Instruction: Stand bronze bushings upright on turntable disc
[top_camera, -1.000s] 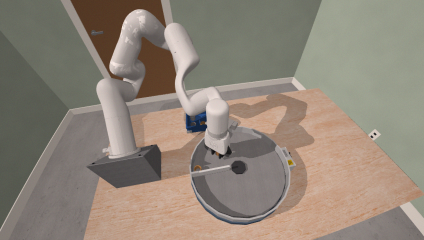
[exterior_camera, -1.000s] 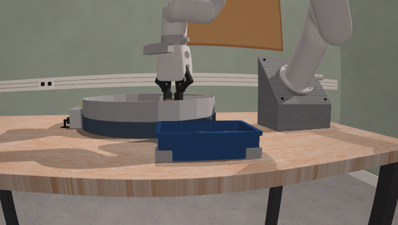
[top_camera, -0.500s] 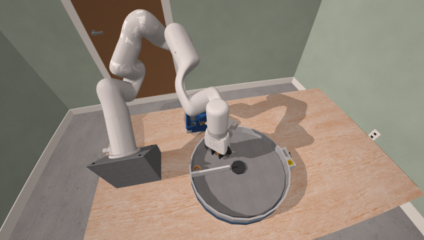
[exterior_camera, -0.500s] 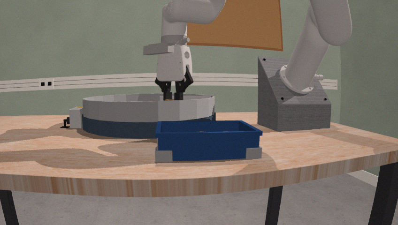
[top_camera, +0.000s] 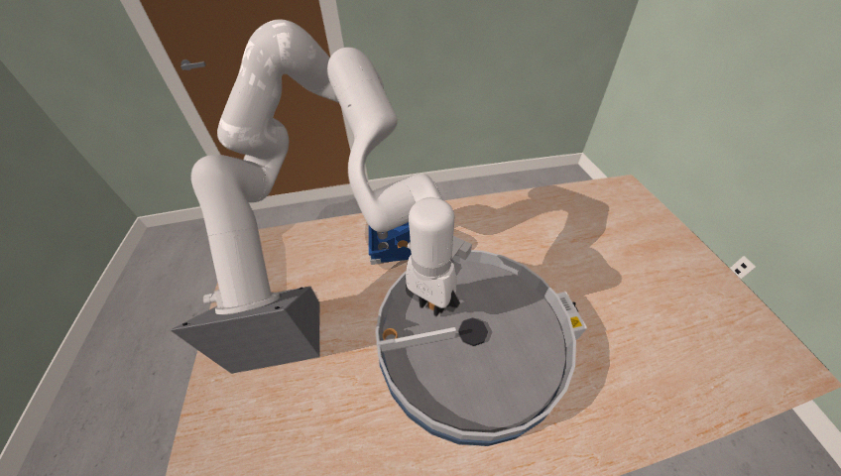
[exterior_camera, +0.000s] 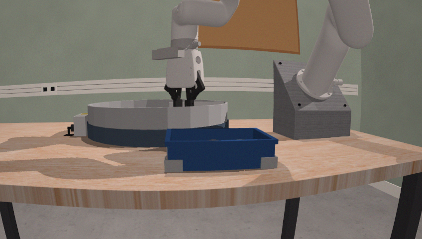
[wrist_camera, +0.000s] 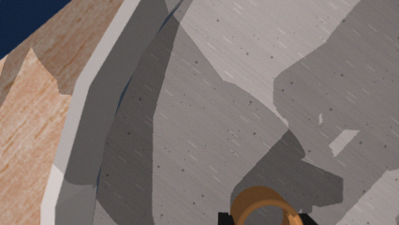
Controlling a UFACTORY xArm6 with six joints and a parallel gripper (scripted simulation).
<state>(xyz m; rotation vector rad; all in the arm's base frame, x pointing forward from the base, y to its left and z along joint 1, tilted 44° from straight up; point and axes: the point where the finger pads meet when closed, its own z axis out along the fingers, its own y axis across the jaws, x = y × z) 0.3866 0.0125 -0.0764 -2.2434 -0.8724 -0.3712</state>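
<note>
The blue crate is 270 mm to the left of my hand, 60 mm below it and 20 mm behind it. The rest, counted from my hand: turntable disc: 80 mm to the right, 70 mm ahead, 30 mm below.
</note>
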